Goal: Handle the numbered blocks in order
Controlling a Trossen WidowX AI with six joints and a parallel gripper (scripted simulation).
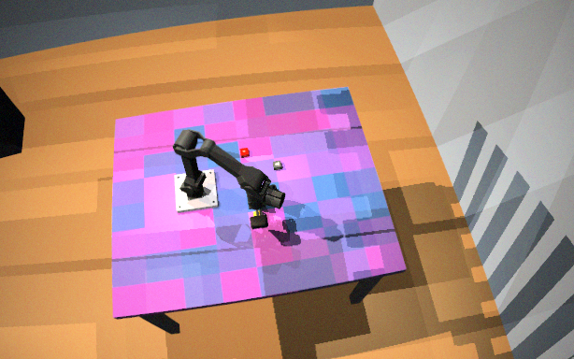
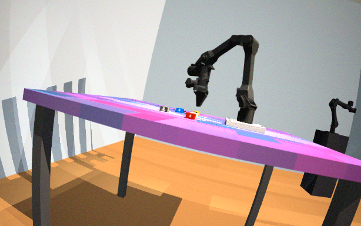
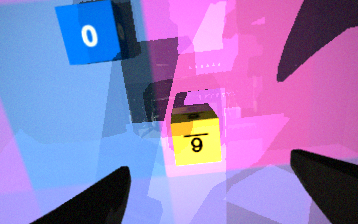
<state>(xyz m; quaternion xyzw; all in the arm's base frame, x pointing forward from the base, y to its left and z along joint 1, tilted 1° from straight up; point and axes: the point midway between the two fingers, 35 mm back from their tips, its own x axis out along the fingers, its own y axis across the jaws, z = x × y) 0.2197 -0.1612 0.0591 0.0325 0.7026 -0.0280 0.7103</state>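
Now: gripper tip 3 cm above the yellow block. The rest, counted from my gripper tip: blue block (8 cm ahead, 5 cm to the left, 3 cm below); cream block (20 cm to the left, 3 cm below); dark block (20 cm to the left, 13 cm ahead, 3 cm below).
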